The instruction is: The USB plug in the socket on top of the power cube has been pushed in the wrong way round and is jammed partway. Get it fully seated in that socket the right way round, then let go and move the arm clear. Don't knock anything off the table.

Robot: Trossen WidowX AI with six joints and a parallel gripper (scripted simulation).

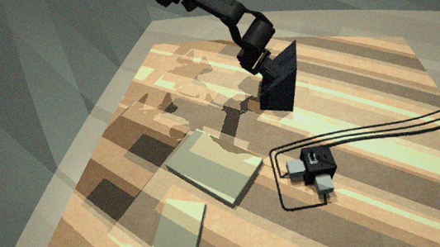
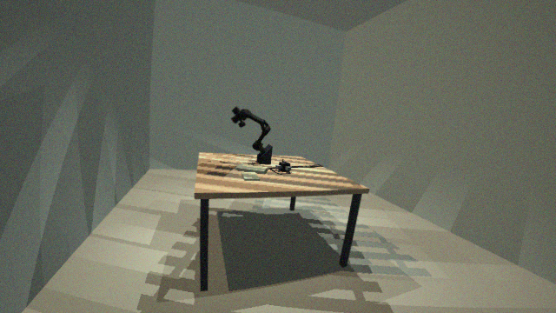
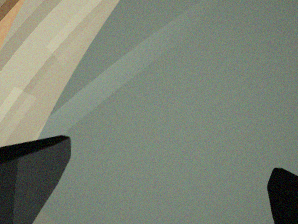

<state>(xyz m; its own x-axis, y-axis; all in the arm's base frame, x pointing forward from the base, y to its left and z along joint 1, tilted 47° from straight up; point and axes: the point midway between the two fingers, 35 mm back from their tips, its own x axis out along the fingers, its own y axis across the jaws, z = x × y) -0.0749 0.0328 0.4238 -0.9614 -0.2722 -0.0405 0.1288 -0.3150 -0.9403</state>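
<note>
My gripper tip is 43 cm to the right of the grey USB plug, 39 cm short of it and 33 cm above it.
</note>
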